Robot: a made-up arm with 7 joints.
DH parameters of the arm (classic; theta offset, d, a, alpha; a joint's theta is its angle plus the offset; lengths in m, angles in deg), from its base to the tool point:
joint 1: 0 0.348 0 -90
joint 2: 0 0 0 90
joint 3: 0 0.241 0.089 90
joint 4: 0 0 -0.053 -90
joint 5: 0 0.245 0 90
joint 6: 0 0 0.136 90
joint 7: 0 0 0 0
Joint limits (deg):
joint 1: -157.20..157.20
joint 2: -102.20..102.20
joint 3: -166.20..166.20
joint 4: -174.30..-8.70
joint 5: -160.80..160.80
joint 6: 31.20..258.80
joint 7: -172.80..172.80
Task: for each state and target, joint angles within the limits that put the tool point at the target. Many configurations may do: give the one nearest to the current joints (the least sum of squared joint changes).
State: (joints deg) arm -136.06 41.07 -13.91 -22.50 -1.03 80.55 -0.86
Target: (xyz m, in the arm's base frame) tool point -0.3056 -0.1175 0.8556
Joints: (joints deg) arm -146.51 16.27 -20.83 -8.70 -4.66 47.70 -0.86
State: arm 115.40 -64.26 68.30 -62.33 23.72 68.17 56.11
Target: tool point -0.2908 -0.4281 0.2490
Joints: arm 111.87 -86.84 100.40 -80.49 26.78 54.77 56.11
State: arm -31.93 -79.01 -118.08 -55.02 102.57 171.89 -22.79
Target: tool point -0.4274 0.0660 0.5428
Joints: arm -33.82 -37.91 -107.20 -48.50 104.20 195.82 -22.79
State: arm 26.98 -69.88 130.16 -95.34 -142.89 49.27 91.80
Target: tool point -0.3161 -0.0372 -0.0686
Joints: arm 40.38 -86.23 162.94 -108.24 -145.72 57.11 91.80
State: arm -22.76 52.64 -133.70 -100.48 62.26 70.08 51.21
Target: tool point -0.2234 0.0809 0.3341
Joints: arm -53.34 30.92 -151.47 -165.56 52.57 69.87 51.21
